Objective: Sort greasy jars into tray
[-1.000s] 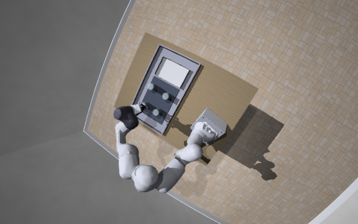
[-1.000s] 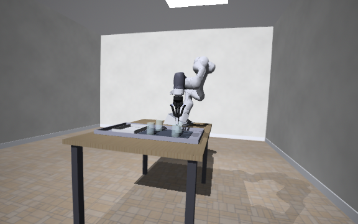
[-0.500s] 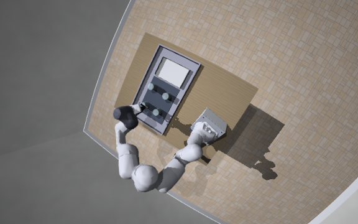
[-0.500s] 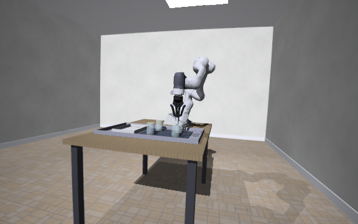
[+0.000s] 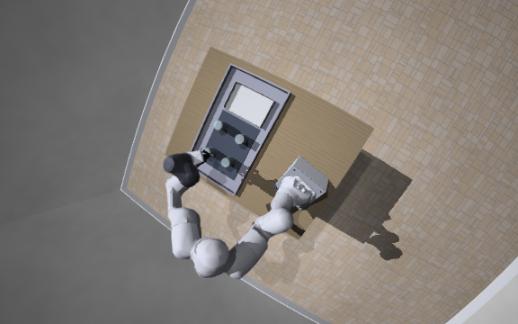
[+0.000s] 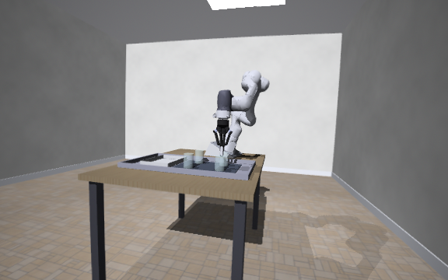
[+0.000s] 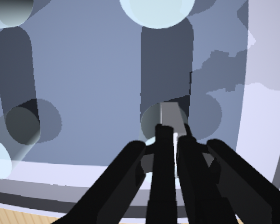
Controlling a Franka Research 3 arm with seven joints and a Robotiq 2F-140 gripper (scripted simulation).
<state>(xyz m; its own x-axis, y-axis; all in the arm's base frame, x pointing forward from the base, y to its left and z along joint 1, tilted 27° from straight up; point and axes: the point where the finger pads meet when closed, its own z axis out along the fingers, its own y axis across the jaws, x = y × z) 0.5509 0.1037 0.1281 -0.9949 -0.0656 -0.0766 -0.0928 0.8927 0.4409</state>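
The dark drying mat lies 110 mm below my hand, 100 mm to the right of it and 30 mm behind it. Round my hand: white tray: 420 mm to the right, 110 mm below, 10 mm behind.
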